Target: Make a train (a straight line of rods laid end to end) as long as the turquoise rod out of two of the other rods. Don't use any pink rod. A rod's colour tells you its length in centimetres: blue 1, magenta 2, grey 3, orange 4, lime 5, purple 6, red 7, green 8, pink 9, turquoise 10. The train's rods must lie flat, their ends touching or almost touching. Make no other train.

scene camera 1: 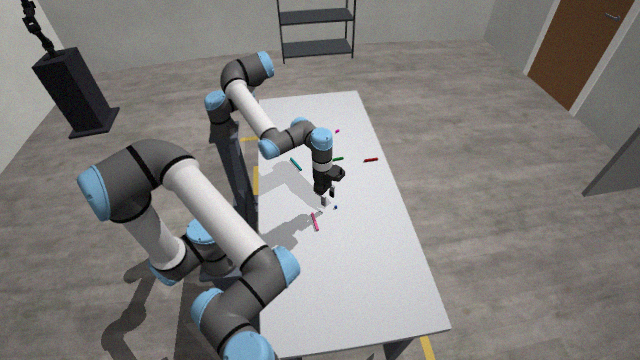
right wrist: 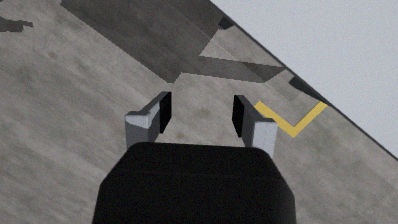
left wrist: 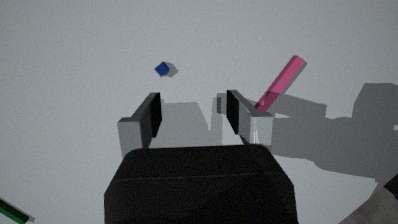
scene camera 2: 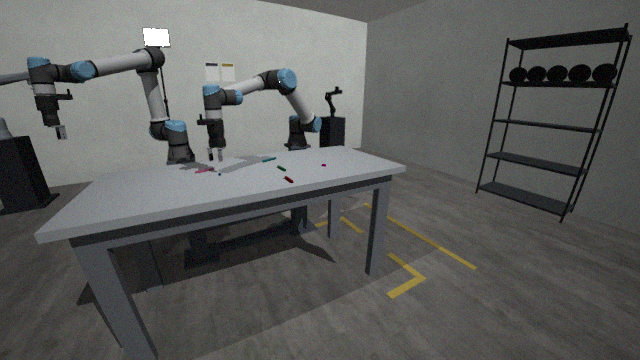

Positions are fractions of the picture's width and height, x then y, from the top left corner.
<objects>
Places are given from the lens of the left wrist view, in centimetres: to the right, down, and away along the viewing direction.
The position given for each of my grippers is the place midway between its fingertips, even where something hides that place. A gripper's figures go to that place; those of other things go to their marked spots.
my left gripper (left wrist: 0.49, 0.47): 0, 0, 17
pink rod (left wrist: 0.74, 0.28): 10, -5, 21
</objects>
